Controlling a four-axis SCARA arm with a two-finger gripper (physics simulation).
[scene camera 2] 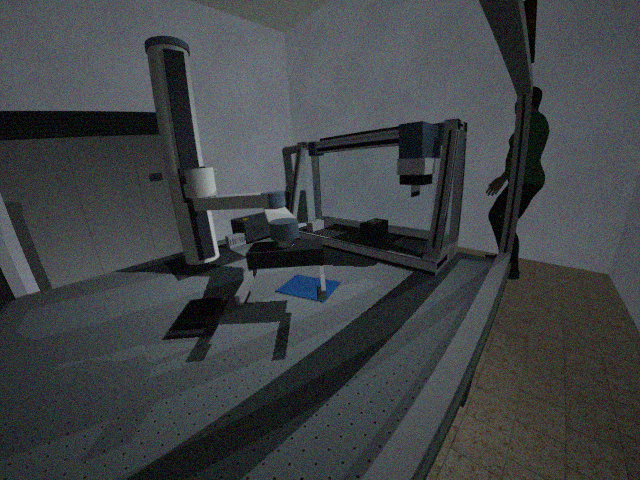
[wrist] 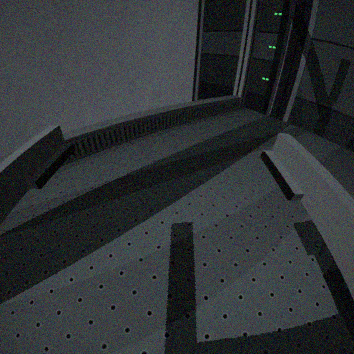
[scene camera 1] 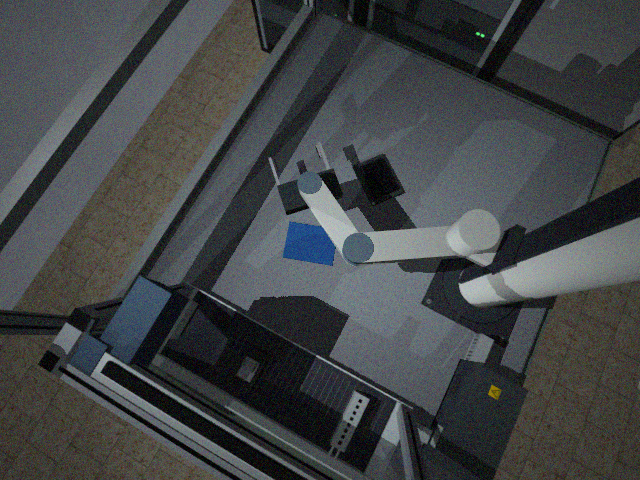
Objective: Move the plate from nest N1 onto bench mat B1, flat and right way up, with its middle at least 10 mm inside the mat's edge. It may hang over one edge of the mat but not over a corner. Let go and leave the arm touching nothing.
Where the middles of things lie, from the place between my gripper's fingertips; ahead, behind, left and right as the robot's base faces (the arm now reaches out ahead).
My gripper is now 27 cm past the black plate (scene camera 2: 198,314), 9 cm to the left of it and 11 cm above it. Also, from my hand: blue bench mat (scene camera 1: 304,242): 17 cm behind, 22 cm to the left, 13 cm below.
